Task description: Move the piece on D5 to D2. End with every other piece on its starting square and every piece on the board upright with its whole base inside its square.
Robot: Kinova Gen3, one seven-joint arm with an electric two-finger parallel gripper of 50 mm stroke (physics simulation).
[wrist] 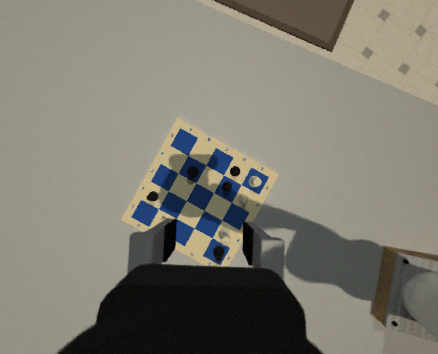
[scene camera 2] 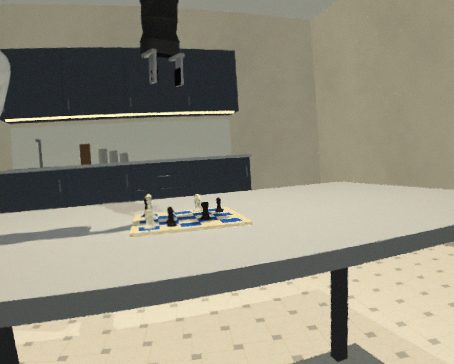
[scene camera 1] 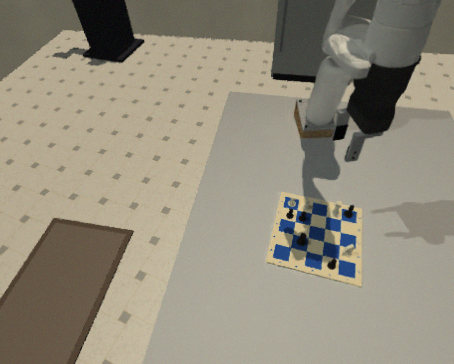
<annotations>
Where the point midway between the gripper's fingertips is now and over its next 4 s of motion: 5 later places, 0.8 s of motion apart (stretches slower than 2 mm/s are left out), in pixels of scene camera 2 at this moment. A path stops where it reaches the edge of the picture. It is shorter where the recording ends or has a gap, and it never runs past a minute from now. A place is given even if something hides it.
My gripper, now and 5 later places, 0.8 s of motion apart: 166,84; 144,150; 149,158; 149,158; 166,172; 167,173
</annotations>
